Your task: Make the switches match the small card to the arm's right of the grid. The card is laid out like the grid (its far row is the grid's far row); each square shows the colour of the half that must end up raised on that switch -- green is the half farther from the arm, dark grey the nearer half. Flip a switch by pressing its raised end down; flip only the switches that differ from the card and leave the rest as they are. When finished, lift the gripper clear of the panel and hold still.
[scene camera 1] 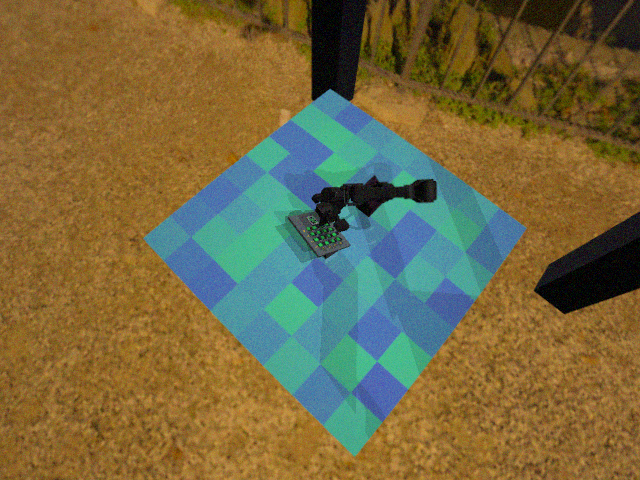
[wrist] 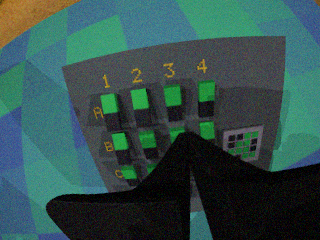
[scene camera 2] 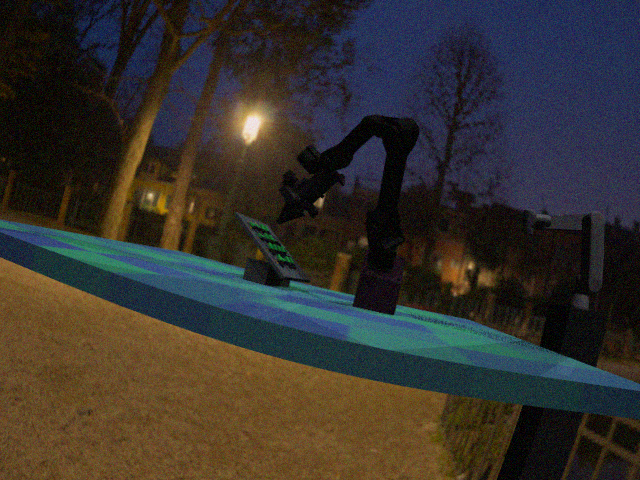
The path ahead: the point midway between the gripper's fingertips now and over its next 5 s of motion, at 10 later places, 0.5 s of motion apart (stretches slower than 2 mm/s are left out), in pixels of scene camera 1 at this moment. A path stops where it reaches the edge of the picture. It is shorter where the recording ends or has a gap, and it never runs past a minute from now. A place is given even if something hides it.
The gripper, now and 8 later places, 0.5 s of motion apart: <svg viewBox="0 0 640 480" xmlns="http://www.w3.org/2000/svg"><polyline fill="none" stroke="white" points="319,225 328,216 322,222 321,225 321,225 320,225 320,225 324,220 332,222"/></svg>
